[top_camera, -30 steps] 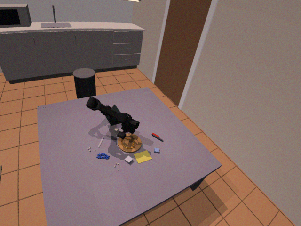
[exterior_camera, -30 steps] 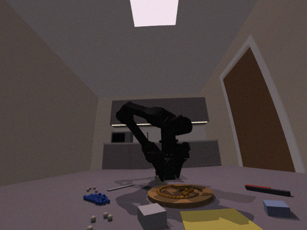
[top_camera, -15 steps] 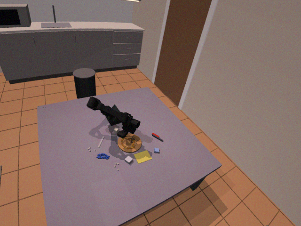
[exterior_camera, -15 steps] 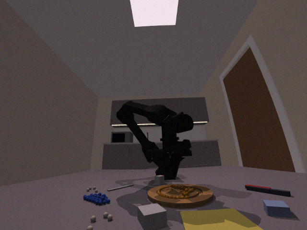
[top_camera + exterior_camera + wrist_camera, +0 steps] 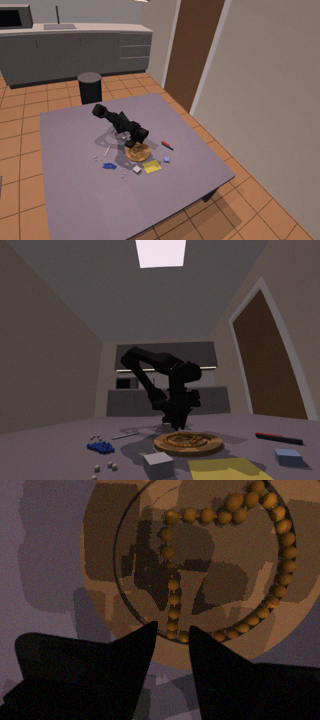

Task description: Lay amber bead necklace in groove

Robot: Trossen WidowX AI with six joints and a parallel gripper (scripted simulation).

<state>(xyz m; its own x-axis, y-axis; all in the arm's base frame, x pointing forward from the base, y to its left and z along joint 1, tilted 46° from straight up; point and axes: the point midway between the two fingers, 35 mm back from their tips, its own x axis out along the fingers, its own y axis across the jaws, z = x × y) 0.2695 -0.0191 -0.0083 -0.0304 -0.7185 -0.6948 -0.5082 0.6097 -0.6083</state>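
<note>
The round wooden bead board is 5 cm ahead of my gripper tip, 2 cm below it and 1 cm to the left of it. From my gripper tip the other things lie so: grey block (20 cm ahead, 8 cm to the right, 2 cm below); yellow pad (22 cm ahead, 3 cm to the left, 3 cm below); thin rod (19 cm to the right, 7 cm behind, 3 cm below).
</note>
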